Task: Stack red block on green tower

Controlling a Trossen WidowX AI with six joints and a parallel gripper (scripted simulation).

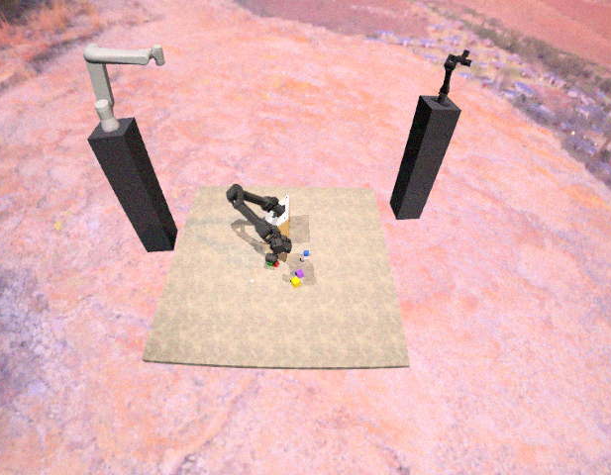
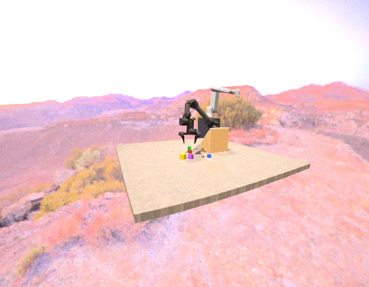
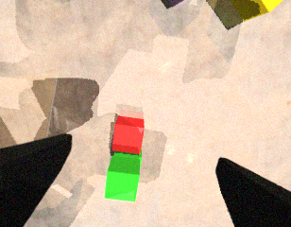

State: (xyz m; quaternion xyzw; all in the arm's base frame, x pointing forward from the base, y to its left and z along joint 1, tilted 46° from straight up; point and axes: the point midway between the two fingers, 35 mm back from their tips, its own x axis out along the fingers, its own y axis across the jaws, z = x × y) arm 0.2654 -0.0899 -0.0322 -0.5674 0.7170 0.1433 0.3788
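My gripper tip is 70 mm above the red block, 20 mm past it and 10 mm to the left of it. The rest, counted from my gripper tip: blue block 170 mm to the left, 80 mm behind, 70 mm below; then yellow block 120 mm ahead, 90 mm to the left, 70 mm below; then purple block 120 mm to the left, 70 mm below, 70 mm ahead.
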